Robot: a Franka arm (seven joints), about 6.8 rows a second.
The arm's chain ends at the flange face. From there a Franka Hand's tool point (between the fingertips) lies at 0.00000 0.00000 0.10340 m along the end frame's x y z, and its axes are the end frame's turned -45 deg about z.
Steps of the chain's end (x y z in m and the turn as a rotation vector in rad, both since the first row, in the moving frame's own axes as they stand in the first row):
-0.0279 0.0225 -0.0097 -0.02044 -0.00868 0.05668
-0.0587 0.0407 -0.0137 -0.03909 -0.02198 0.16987
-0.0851 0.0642 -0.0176 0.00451 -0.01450 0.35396
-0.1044 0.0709 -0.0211 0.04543 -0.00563 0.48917
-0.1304 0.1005 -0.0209 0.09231 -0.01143 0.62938
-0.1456 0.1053 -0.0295 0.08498 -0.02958 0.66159
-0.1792 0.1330 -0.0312 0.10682 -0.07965 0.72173
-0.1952 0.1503 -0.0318 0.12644 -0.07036 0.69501
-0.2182 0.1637 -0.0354 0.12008 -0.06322 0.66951
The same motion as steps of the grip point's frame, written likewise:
-0.0378 -0.0030 -0.0097 -0.00832 -0.02059 0.05668
-0.0748 -0.0119 -0.0138 -0.01210 -0.04318 0.16987
-0.1060 -0.0163 -0.0176 0.01344 -0.00706 0.35396
-0.1203 -0.0266 -0.0212 0.03610 0.02814 0.48917
-0.1554 -0.0264 -0.0213 0.07336 0.05719 0.62938
-0.1710 -0.0350 -0.0299 0.08101 0.03917 0.66159
-0.2142 -0.0444 -0.0321 0.13185 0.01921 0.72173
-0.2357 -0.0436 -0.0328 0.13916 0.03965 0.69501
-0.2619 -0.0496 -0.0363 0.12961 0.04021 0.66951

